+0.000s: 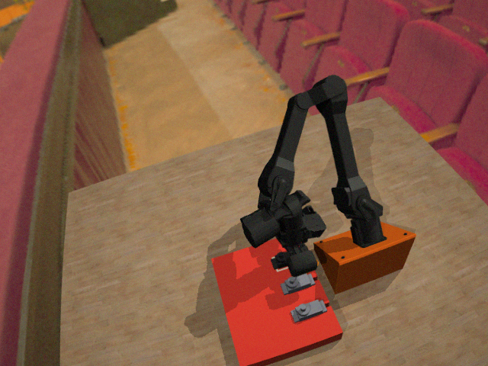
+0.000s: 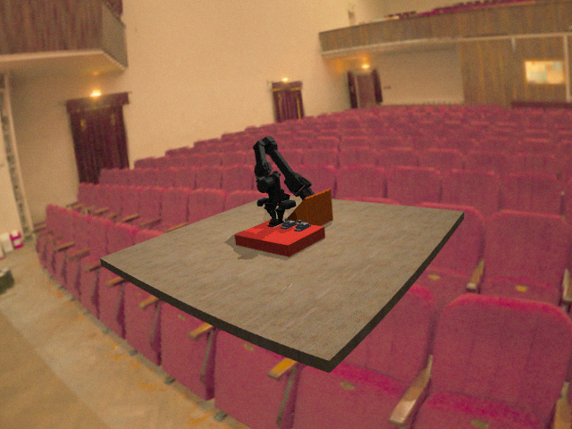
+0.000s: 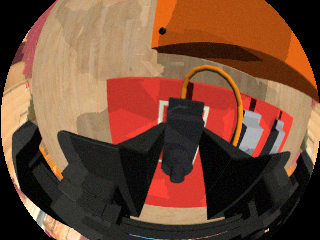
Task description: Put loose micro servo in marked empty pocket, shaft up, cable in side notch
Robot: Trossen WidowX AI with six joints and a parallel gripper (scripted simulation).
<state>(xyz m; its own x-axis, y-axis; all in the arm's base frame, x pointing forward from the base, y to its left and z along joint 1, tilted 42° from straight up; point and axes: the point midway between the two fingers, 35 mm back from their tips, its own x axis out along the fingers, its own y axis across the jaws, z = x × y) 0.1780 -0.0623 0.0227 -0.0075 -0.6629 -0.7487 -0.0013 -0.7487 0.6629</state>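
The red deck is 12 cm ahead of my gripper tip, 8 cm to the left of it and 3 cm below it.
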